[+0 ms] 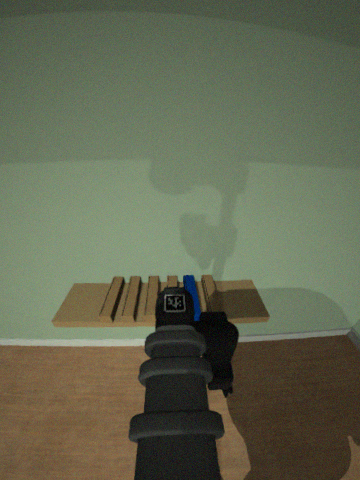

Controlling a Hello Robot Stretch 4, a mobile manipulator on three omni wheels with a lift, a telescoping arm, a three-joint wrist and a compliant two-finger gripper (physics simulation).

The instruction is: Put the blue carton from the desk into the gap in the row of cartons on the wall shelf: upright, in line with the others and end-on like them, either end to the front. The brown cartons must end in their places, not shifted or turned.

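The blue carton (192, 296) is at the wall shelf (75, 302), in the row between the fourth and fifth brown cartons from the left. It looks upright and end-on, roughly in line with them. The brown cartons are the first (113, 298), second (132, 298), third (152, 295), fourth (172, 280) and fifth (208, 290). The arm's end hides the front of the fourth, and the black wrist body (218, 345) covers the front of the fifth. The gripper's fingers are hidden behind the arm and wrist, so their opening and any contact with the blue carton cannot be seen.
The telescoping arm (176, 395) reaches up from the bottom to the shelf's front edge. The green wall (100, 225) stands behind the shelf, with shadows of the robot on it. The wooden floor (65, 400) lies below, and a white skirting runs along the wall's foot.
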